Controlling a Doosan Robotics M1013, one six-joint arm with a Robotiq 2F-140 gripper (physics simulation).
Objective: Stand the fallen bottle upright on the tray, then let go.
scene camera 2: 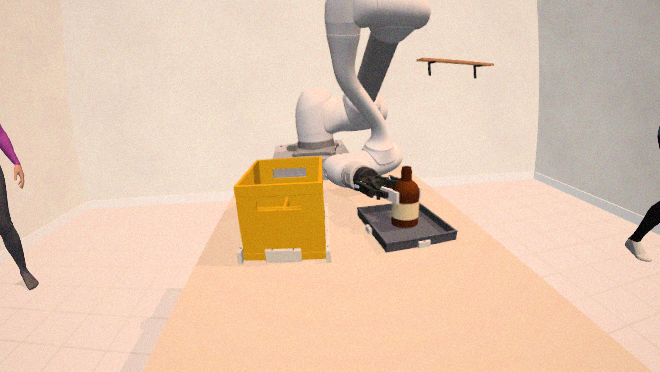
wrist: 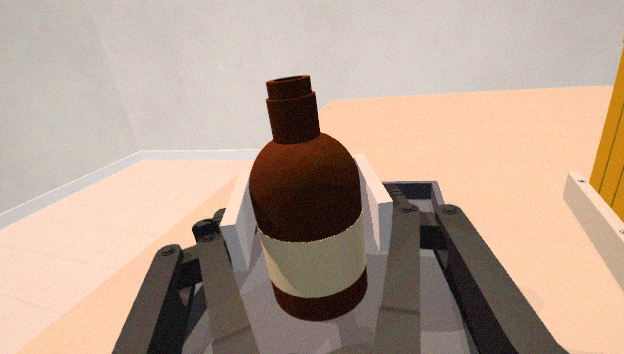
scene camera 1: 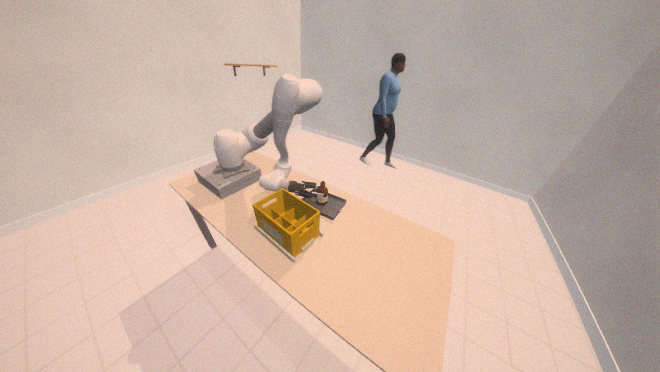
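Note:
A brown bottle with a cream label is upright over the dark grey tray. In scene camera 2 its base shows inside the tray's walls, at or very near the tray's floor; I cannot tell whether it touches. My gripper comes in from the side, nearly level, and is shut on the bottle, one pale pad on each side of its body above and beside the label. The far pad is mostly hidden behind the bottle in scene camera 2.
A yellow crate with dividers stands beside the tray, between pale corner brackets on the table. A person in blue is on the floor beyond the table. A wall shelf hangs behind the arm.

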